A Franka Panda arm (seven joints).
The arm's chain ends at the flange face. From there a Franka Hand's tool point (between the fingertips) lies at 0.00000 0.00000 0.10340 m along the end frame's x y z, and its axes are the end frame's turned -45 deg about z.
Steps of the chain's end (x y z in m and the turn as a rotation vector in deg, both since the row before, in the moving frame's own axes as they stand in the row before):
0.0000 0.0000 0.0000 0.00 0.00 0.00
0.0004 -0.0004 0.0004 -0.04 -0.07 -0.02
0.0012 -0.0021 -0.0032 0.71 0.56 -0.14
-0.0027 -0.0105 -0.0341 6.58 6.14 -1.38
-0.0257 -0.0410 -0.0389 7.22 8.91 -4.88
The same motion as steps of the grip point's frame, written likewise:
0.0000 0.0000 0.0000 0.00 0.00 0.00
0.0004 0.0000 0.0004 0.02 -0.08 -0.02
0.0040 -0.0008 -0.0032 0.11 0.90 -0.14
0.0217 -0.0101 -0.0354 0.31 8.99 -1.38
0.0313 -0.0459 -0.0410 -1.20 11.41 -4.88

